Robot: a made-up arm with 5 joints. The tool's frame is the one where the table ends. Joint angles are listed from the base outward.
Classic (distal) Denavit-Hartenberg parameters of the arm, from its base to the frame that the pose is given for. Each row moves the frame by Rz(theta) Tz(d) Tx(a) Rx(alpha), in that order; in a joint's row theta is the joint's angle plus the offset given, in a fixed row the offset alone. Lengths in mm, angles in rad.
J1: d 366; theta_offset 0; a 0; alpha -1.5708
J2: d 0; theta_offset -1.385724; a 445.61; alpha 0
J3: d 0; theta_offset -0.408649; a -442; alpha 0
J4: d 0; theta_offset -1.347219; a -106; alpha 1.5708
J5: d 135; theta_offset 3.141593; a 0; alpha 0
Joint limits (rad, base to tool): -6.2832..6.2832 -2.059..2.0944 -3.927..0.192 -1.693..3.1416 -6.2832..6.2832
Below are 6 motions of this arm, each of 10 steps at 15 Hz.
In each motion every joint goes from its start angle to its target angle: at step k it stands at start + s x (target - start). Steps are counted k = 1, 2, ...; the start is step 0. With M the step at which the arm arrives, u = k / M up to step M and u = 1 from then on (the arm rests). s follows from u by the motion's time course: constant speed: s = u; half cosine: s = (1 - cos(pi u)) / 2; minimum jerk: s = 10 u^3 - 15 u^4 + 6 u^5.
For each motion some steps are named. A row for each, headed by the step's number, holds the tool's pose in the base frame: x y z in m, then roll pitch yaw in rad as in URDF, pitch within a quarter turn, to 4 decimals.
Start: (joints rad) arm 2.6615 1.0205 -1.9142 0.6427 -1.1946
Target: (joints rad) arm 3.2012 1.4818 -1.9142 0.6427 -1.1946
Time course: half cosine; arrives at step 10
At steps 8, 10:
8: -0.8119 -0.0066 -0.1459 -2.9868 0.0608 -1.9342
10: -0.7872 -0.0470 -0.1812 -2.9456 0.0768 -1.8798

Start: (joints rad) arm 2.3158 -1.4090 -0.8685 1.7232 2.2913
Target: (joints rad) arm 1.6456 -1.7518 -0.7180 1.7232 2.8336
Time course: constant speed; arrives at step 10
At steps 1, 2, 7, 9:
1: 0.0028 -0.0035 0.8066 -2.7091 0.3893 -0.0102
2: 0.0085 -0.0121 0.8000 -2.7145 0.4245 -0.1246
7: 0.0167 -0.0589 0.7634 -2.7842 0.6023 -0.7122
9: 0.0109 -0.0764 0.7473 -2.8360 0.6710 -0.9595

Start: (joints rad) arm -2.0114 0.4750 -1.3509 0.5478 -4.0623
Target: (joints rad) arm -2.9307 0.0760 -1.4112 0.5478 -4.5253
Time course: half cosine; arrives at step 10
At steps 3, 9, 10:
3: -0.4752 -0.6516 0.4971 -2.7763 0.2178 1.9972
9: -0.7115 -0.1691 0.7630 -2.3753 0.1385 1.6617
10: -0.7113 -0.1523 0.7710 -2.3630 0.1322 1.6489

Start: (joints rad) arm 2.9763 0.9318 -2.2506 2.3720 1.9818
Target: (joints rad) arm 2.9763 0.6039 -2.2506 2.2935 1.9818
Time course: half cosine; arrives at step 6
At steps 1, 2, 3, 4, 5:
1: -0.7670 0.1279 0.4067 2.1549 -0.3487 1.1834
2: -0.7655 0.1277 0.4525 2.2316 -0.3314 1.1578
3: -0.7592 0.1266 0.5151 2.3349 -0.3049 1.1254
4: -0.7479 0.1248 0.5773 2.4364 -0.2753 1.0964
5: -0.7365 0.1229 0.6224 2.5095 -0.2520 1.0773

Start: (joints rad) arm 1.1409 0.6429 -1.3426 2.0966 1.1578
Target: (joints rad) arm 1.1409 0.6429 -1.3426 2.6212 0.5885
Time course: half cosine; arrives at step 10
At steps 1, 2, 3, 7, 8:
1: 0.2353 0.5131 0.2745 1.7474 0.4210 -0.3571
2: 0.2333 0.5089 0.2789 1.7093 0.4635 -0.3677
3: 0.2305 0.5027 0.2861 1.6470 0.5291 -0.3914
7: 0.2185 0.4765 0.3303 1.2064 0.8313 -0.7046
8: 0.2169 0.4731 0.3395 1.0936 0.8702 -0.8064

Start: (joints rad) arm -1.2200 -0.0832 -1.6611 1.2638 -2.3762
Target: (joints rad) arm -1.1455 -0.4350 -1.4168 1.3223 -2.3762
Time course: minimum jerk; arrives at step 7
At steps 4, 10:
4: 0.1937 -0.4609 0.9408 2.7707 0.3607 1.1349
10: 0.1800 -0.3975 0.9485 2.7564 0.3728 1.1572

